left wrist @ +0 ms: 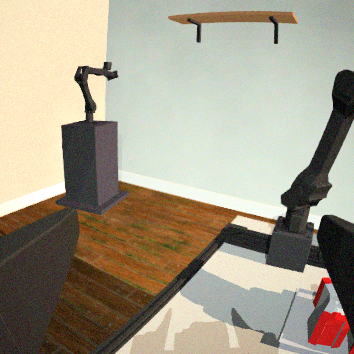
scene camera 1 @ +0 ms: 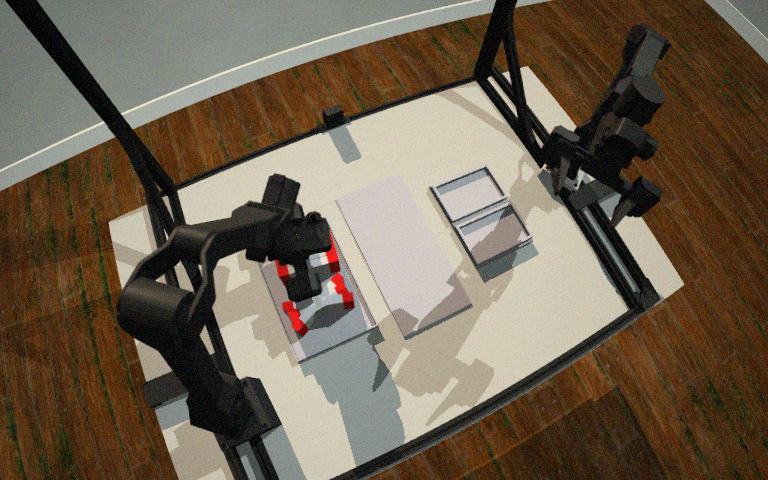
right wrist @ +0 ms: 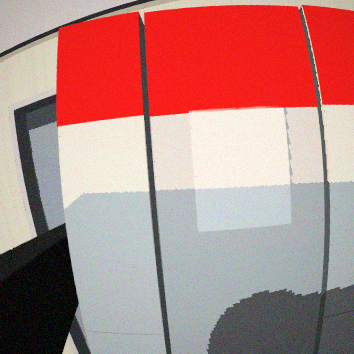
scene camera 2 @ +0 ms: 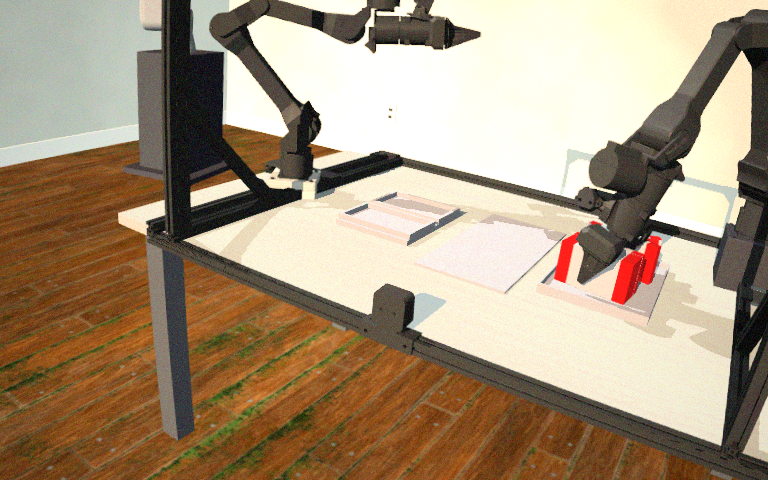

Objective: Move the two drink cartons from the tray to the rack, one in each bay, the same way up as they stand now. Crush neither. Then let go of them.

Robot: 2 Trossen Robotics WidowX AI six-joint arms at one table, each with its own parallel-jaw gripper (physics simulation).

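Frame: origin at the left arm's base, x ahead, y left, z up, level; metres.
Seen in the pictures: left gripper, fingertip midpoint: (left wrist: 203,225) (scene camera 1: 584,211) (scene camera 2: 477,33); right gripper, fingertip midpoint: (scene camera 1: 312,260) (right wrist: 218,222) (scene camera 2: 590,275); left arm's base, origin of the base link: (scene camera 2: 294,175); right arm's base, origin of the base link: (left wrist: 294,226) (scene camera 1: 234,413) (scene camera 2: 754,236).
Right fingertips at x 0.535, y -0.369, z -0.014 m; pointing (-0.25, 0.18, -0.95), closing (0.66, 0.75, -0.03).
Observation:
Offsets run from my right fingertips to a thing's top centre. "*": to the spot under its first point. Level surfaces: height alone.
Two red-and-white drink cartons lie in the grey tray @(dx +0.046, dy +0.031, dz -0.006 m) (scene camera 1: 334,333) (scene camera 2: 573,291) at the left of scene camera 1. My right gripper (scene camera 1: 303,288) (scene camera 2: 594,267) is open and low over the rear carton @(dx +0.009, dy -0.005, dz +0.052 m) (scene camera 1: 333,257) (scene camera 2: 565,257) (right wrist: 218,147), which fills the right wrist view. Its fingers stand to either side of the carton and are not closed on it. The front carton @(* dx +0.031, dy +0.097, dz +0.052 m) (scene camera 1: 341,291) lies beside it. The empty two-bay rack @(dx -0.305, dy +0.244, dz -0.002 m) (scene camera 1: 479,212) (scene camera 2: 425,230) lies right of the middle. My left gripper (scene camera 1: 565,178) (scene camera 2: 463,34) (left wrist: 203,225) is open and empty, high at the table's edge.
A flat pale mat @(dz -0.018 m) (scene camera 1: 401,248) (scene camera 2: 492,252) lies between the tray and the rack. A black frame runs round the table @(dz -0.022 m) (scene camera 1: 525,310), with a small black block @(* dx -0.314, dy -0.169, dz +0.027 m) (scene camera 1: 334,115) (scene camera 2: 392,305) on its rim. A frame post (scene camera 1: 496,33) rises near the left arm.

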